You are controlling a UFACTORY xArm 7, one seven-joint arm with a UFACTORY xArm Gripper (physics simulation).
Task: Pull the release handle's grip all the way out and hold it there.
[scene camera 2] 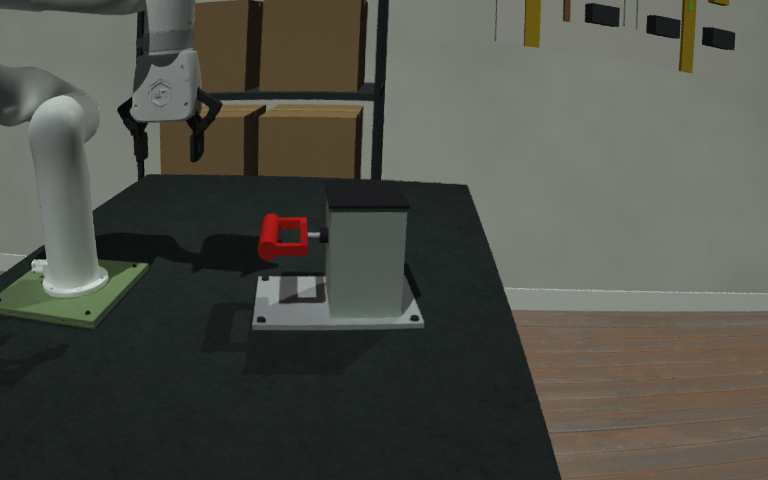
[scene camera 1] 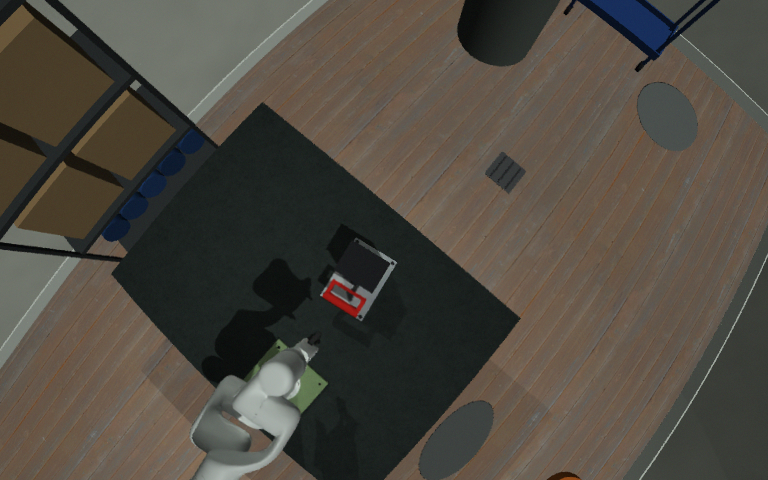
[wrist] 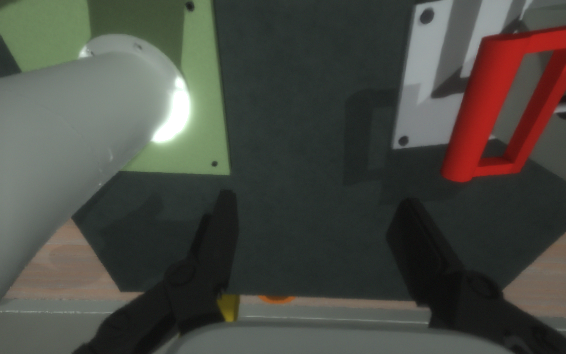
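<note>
The release handle has a red grip (scene camera 1: 339,303) (scene camera 2: 269,234) (wrist: 472,105), a bar on a rectangular frame. A short metal rod (scene camera 2: 313,234) joins it to a pale upright housing (scene camera 2: 367,263) with a black top (scene camera 1: 364,266). The housing stands on a light base plate (scene camera 1: 380,288) (scene camera 2: 269,297) (wrist: 430,127). My gripper (scene camera 1: 313,339) (scene camera 2: 168,157) (wrist: 315,213) is open and empty, fingers pointing down. In scene camera 2 it hangs left of the grip and higher, apart from it. In the wrist view the grip is above and right of the right fingertip.
The arm stands on a green plate (scene camera 1: 311,384) (scene camera 2: 121,288) (wrist: 205,100). It and the handle unit stand on a dark surface (scene camera 1: 441,316) (scene camera 2: 396,407) (wrist: 300,100). Brown boxes (scene camera 1: 127,135) (scene camera 2: 308,141) sit on a rack. A dark column (scene camera 1: 501,33) stands farther off.
</note>
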